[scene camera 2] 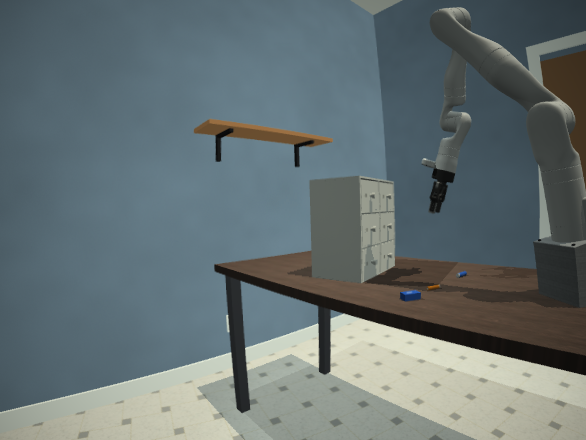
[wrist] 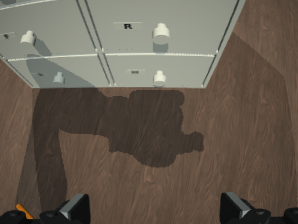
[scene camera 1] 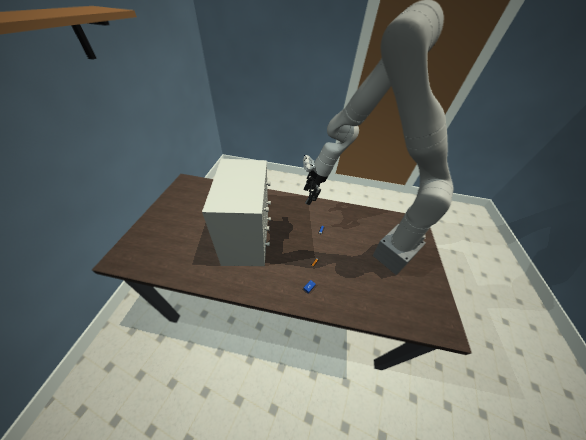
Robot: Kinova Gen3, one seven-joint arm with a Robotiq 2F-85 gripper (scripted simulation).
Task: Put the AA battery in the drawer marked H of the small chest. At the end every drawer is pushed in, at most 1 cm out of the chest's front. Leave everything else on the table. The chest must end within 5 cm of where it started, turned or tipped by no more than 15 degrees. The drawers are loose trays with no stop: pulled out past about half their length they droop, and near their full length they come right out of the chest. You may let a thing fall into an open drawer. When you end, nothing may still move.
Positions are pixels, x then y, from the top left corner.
Scene:
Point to a cream chest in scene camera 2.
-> At 335,203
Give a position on a cream chest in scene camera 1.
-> At 233,210

